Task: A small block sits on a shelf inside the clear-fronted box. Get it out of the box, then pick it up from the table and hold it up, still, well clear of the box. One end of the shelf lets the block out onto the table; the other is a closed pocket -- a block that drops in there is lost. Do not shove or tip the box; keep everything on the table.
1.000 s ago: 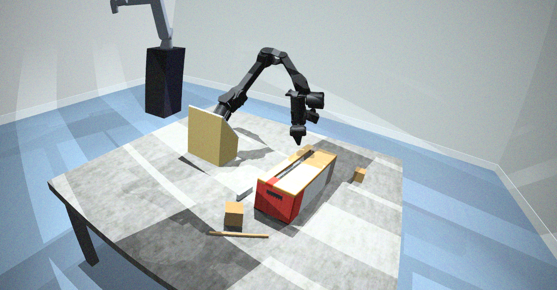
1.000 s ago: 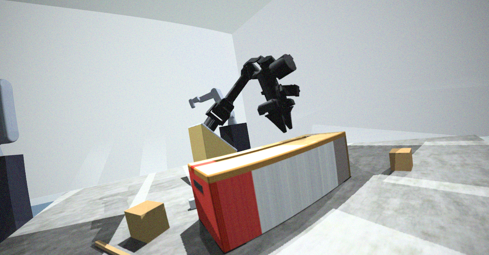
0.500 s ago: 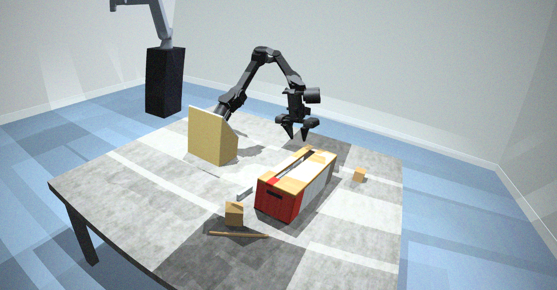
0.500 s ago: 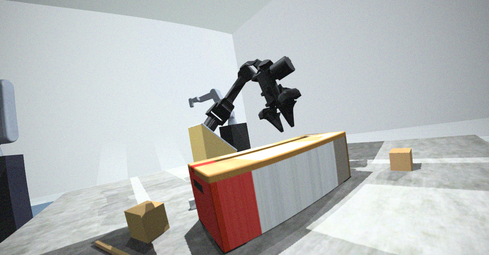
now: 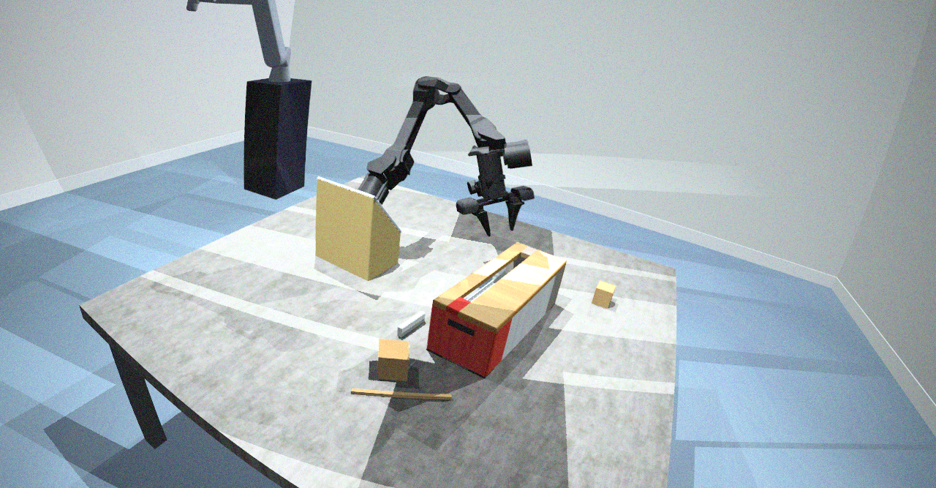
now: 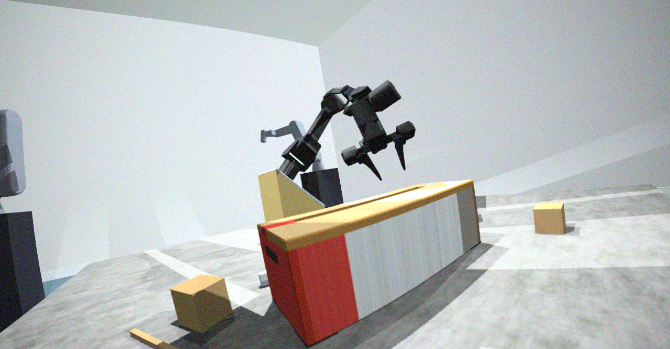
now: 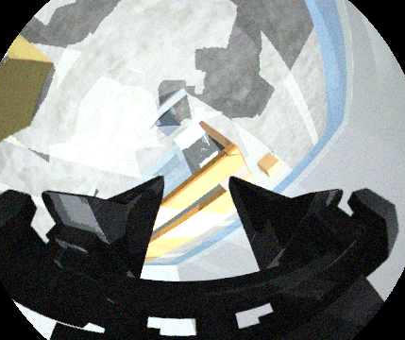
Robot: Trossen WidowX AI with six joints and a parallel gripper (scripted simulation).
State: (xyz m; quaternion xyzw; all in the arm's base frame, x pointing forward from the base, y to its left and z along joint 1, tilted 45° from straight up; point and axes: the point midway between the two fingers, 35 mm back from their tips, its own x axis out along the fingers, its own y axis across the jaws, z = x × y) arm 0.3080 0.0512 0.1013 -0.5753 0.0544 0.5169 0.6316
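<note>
My gripper tip is 2 cm past the dark bluish block, 1 cm to the right of it and 15 cm above it. Round my gripper tip: tan cube: 7 cm behind, 43 cm to the right, 13 cm below; then long box: 3 cm ahead, 15 cm to the right, 10 cm below; then thin wooden stick: 2 cm behind, 49 cm to the right, 16 cm below.
</note>
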